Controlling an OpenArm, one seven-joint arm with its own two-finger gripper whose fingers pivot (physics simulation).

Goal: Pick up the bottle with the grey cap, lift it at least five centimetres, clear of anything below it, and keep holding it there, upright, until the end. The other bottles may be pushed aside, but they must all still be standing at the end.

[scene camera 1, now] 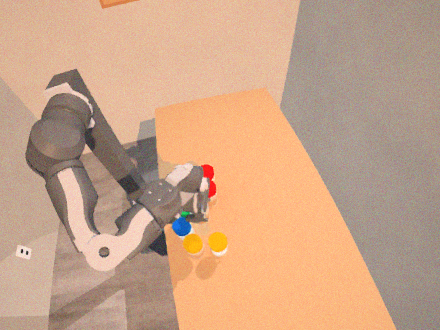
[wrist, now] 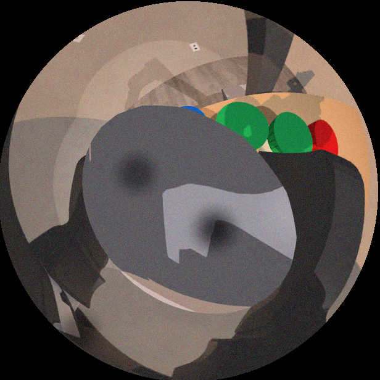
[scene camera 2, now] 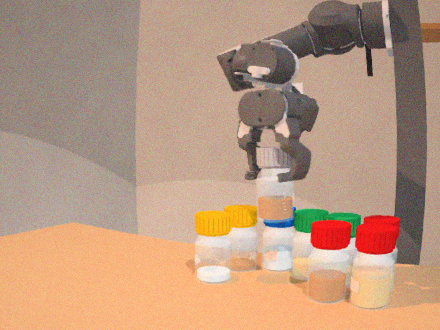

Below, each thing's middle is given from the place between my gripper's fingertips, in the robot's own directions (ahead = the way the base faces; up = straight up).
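Blue-capped bottle [scene camera 2: 277, 239]: 2 cm to the right of my hand, 7 cm behind it and 10 cm below it. Grey-capped bottle [scene camera 2: 274, 200]: my hand is 1 cm above it.
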